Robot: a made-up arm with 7 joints. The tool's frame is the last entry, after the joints.
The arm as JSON. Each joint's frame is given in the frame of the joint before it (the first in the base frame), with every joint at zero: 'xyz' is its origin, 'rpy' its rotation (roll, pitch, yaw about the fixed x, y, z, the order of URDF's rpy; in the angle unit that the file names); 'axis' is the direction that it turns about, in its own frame. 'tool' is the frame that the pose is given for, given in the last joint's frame.
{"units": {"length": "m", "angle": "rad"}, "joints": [
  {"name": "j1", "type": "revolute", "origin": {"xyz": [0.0, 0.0, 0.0], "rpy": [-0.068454, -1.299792, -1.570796]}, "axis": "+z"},
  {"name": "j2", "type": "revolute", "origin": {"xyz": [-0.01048, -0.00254, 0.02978], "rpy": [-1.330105, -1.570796, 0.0]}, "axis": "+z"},
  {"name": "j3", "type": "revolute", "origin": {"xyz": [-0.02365, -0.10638, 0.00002], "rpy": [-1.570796, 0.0, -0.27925]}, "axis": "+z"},
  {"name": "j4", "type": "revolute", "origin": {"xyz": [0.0, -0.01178, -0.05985], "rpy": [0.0, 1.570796, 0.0]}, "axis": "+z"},
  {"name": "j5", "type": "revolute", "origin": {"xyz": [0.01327, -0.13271, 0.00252], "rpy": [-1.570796, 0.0, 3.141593]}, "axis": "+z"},
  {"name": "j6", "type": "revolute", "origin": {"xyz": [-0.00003, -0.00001, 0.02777], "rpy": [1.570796, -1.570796, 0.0]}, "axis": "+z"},
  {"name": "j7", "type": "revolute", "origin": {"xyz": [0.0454, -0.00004, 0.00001], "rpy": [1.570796, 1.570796, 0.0]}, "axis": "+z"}
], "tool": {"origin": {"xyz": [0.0, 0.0, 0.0], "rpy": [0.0, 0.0, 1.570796]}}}
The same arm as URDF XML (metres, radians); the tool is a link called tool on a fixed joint. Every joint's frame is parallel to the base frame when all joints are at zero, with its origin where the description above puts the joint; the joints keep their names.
<robot name="arm">
<joint name="tool_fixed" type="fixed"><parent link="link7"/><child link="tool"/><origin xyz="0 0 0" rpy="0 0.2501 -0.0002"/></joint>
<joint name="j7" type="continuous"><parent link="link6"/><child link="link7"/><origin xyz="0.044 0 -0.0112" rpy="0 0 0"/><axis xyz="0.247497 -0.0001 0.968889"/></joint>
<joint name="j6" type="continuous"><parent link="link5"/><child link="link6"/><origin xyz="0.0269 0 -0.0069" rpy="0 0 0"/><axis xyz="0.0002 1 0"/></joint>
<joint name="j5" type="continuous"><parent link="link4"/><child link="link5"/><origin xyz="0.1253 0.0025 -0.0457" rpy="0 0 0"/><axis xyz="0.968889 -0.0002 -0.247497"/></joint>
<joint name="j4" type="continuous"><parent link="link3"/><child link="link4"/><origin xyz="-0.0034 0 -0.0609" rpy="0 0 0"/><axis xyz="0.0002 1 0"/></joint>
<joint name="j3" type="continuous"><parent link="link2"/><child link="link3"/><origin xyz="-0.0269 0.0066 -0.1054" rpy="0 0 0"/><axis xyz="0.247497 -0.0001 0.968889"/></joint>
<joint name="j2" type="continuous"><parent link="link1"/><child link="link2"/><origin xyz="-0.0005 0.0316 -0.0021" rpy="0 0 0"/><axis xyz="0.968889 -0.0002 -0.247497"/></joint>
<joint name="j1" type="continuous"><parent link="base"/><child link="link1"/><origin xyz="0 0 0" rpy="0 0 0"/><axis xyz="0.068403 0.961235 0.26711"/></joint>
<link name="base"/>
<link name="link1"/>
<link name="link2"/>
<link name="link3"/>
<link name="link4"/>
<link name="link5"/>
<link name="link6"/>
<link name="link7"/>
<link name="tool"/>
</robot>

